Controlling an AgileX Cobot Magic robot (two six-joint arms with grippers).
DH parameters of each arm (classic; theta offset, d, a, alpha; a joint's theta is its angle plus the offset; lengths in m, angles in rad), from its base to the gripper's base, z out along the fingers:
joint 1: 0 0.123 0 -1.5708
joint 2: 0.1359 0 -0.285 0
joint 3: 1.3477 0 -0.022 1.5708
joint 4: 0 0.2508 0 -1.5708
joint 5: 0 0 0.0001 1.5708
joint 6: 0 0.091 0 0
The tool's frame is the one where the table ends.
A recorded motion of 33 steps. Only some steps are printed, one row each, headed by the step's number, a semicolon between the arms.
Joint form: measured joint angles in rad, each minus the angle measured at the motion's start. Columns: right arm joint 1, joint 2, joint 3, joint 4, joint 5, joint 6; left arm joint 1, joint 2, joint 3, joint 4, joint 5, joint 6.
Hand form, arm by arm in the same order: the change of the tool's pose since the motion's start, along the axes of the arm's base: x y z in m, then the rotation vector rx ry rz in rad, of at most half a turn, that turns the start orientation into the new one. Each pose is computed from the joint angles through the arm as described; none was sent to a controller.
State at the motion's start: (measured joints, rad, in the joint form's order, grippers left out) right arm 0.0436 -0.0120 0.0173 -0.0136 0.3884 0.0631; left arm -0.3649 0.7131 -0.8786 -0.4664 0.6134 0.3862
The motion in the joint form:
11: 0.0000 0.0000 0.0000 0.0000 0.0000 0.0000; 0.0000 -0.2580 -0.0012 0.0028 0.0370 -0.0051
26: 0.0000 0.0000 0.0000 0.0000 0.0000 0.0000; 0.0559 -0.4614 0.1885 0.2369 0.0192 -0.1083
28: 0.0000 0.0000 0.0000 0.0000 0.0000 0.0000; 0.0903 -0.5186 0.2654 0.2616 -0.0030 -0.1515
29: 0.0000 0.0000 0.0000 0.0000 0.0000 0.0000; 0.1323 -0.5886 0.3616 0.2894 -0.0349 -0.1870
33: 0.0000 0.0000 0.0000 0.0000 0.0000 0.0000; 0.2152 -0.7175 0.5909 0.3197 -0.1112 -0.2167
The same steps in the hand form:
11: 0.0000 0.0000 0.0000 0.0000 0.0000 0.0000; -0.0698 0.0255 0.0221 -0.0765 -0.2114 -0.0134
26: 0.0000 0.0000 0.0000 0.0000 0.0000 0.0000; -0.0890 0.0481 -0.0272 0.0344 -0.2588 0.1612
28: 0.0000 0.0000 0.0000 0.0000 0.0000 0.0000; -0.0904 0.0513 -0.0465 0.0209 -0.2462 0.2183
29: 0.0000 0.0000 0.0000 0.0000 0.0000 0.0000; -0.0912 0.0546 -0.0709 0.0157 -0.2421 0.2833
33: 0.0000 0.0000 0.0000 0.0000 0.0000 0.0000; -0.0845 0.0582 -0.1313 0.0314 -0.2131 0.3923

